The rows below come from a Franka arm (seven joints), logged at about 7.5 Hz.
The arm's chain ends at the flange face. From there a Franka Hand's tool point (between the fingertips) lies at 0.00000 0.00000 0.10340 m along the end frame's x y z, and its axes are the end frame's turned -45 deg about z.
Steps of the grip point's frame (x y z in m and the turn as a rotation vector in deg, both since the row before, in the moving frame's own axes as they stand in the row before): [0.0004, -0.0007, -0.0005, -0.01, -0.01, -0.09]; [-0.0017, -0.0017, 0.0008, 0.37, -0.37, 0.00]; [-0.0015, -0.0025, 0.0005, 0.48, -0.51, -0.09]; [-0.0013, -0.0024, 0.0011, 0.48, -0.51, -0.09]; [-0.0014, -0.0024, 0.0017, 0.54, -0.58, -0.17]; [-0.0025, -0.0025, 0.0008, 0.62, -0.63, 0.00]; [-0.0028, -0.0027, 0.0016, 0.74, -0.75, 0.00]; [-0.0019, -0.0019, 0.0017, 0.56, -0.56, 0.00]
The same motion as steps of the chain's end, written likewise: [-0.0002, -0.0008, -0.0005, -0.01, 0.00, -0.09]; [-0.0015, 0.0000, 0.0008, 0.00, -0.52, 0.00]; [-0.0016, -0.0007, 0.0005, -0.02, -0.70, -0.09]; [-0.0014, -0.0008, 0.0011, -0.02, -0.70, -0.09]; [-0.0013, -0.0008, 0.0017, -0.03, -0.79, -0.17]; [-0.0019, 0.0000, 0.0008, -0.01, -0.88, 0.00]; [-0.0020, 0.0001, 0.0016, -0.01, -1.05, 0.00]; [-0.0013, 0.0000, 0.0017, 0.00, -0.79, 0.00]
